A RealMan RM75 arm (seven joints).
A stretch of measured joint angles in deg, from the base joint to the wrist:
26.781 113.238 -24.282 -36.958 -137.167 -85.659 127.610
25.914 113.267 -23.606 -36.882 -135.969 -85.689 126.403
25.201 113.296 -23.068 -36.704 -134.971 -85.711 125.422
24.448 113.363 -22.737 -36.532 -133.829 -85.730 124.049
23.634 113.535 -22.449 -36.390 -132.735 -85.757 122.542
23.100 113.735 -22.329 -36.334 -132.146 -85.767 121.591
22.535 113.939 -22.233 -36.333 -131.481 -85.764 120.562
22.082 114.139 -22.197 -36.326 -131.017 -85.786 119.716
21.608 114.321 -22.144 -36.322 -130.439 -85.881 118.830
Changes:
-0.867 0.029 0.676 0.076 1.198 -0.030 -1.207
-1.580 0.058 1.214 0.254 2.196 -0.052 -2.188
-2.333 0.125 1.545 0.426 3.338 -0.071 -3.561
-3.147 0.297 1.833 0.568 4.432 -0.098 -5.068
-3.681 0.497 1.953 0.624 5.021 -0.108 -6.019
-4.246 0.701 2.049 0.625 5.686 -0.105 -7.048
-4.699 0.901 2.085 0.632 6.150 -0.127 -7.894
-5.173 1.083 2.138 0.636 6.728 -0.222 -8.780

